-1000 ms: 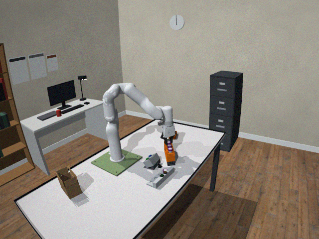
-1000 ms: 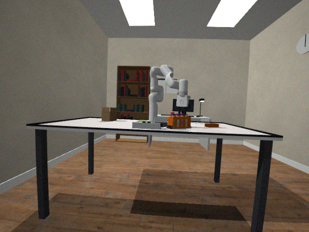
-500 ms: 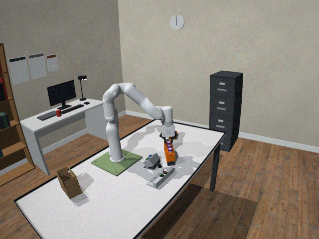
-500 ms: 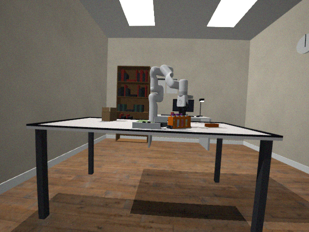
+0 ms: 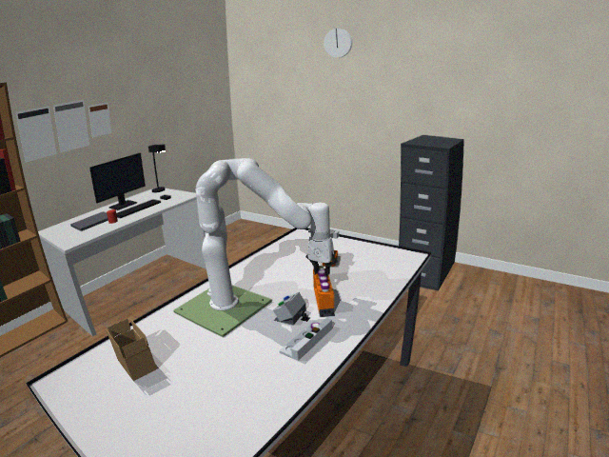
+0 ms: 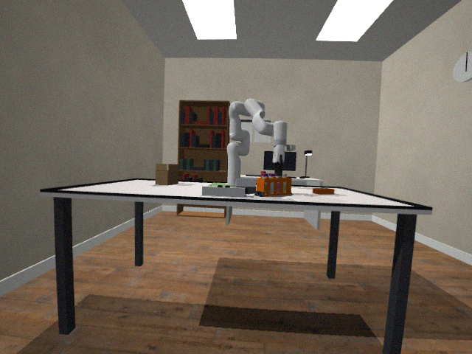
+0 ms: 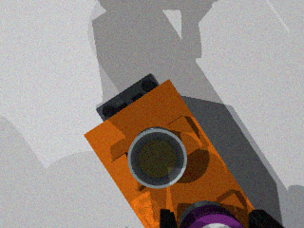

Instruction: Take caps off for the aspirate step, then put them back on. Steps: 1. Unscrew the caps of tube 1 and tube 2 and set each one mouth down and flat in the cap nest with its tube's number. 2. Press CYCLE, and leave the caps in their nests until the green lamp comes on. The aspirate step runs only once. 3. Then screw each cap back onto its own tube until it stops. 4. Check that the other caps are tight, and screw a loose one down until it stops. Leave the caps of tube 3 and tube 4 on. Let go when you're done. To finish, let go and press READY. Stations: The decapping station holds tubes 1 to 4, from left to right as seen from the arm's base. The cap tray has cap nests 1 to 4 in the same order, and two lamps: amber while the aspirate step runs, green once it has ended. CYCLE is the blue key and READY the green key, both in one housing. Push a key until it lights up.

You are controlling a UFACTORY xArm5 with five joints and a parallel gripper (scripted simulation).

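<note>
Now: the purple cap marked 2 1 cm below my hand. Also, from my hand: grey key housing (5 cm behind, 19 cm to the right, 8 cm below); cap 4 (6 cm ahead, 8 cm to the right, 2 cm below); blue cycle key (7 cm behind, 17 cm to the right, 6 cm below).
</note>
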